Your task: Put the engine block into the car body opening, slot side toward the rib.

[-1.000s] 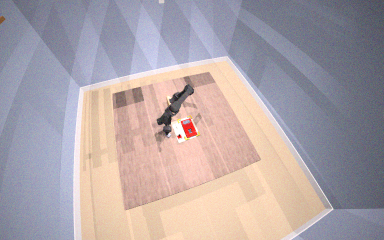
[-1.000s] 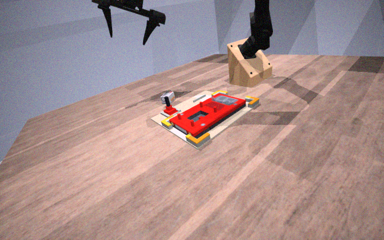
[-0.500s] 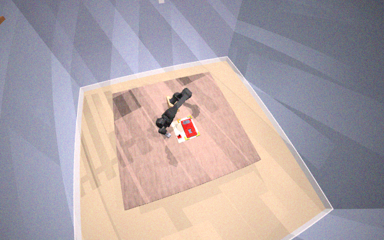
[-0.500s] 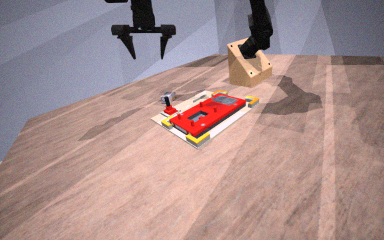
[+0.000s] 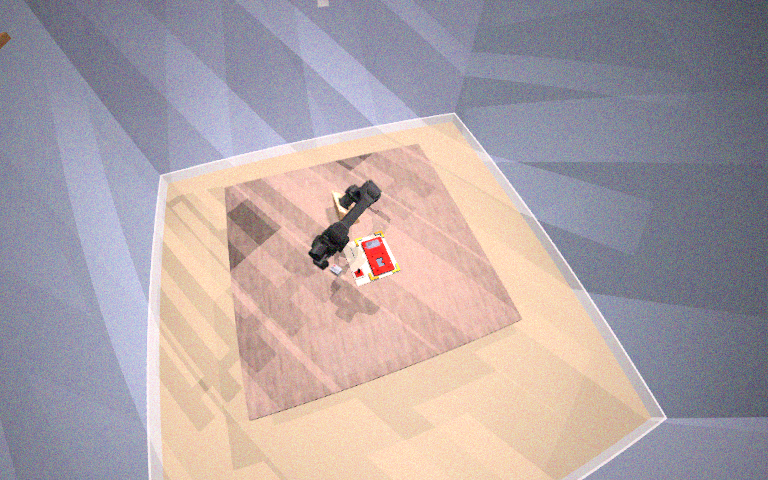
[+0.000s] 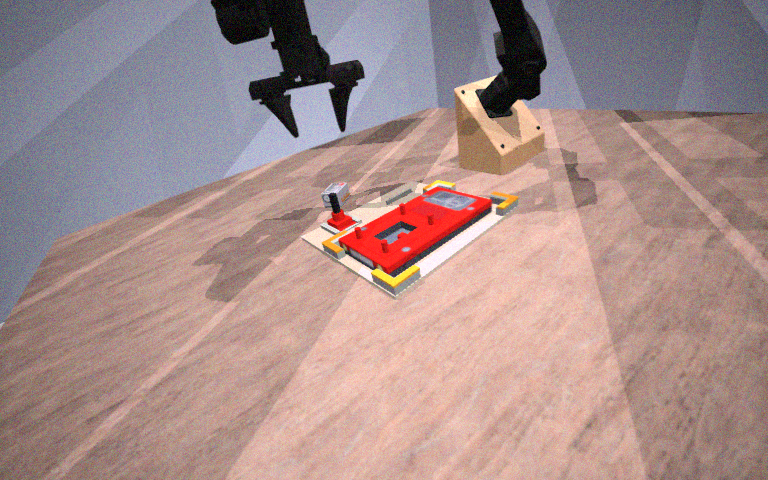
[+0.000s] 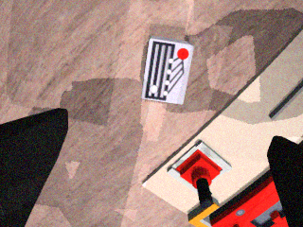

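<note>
Now: the grey engine block 120 mm below my gripper tip.
</note>
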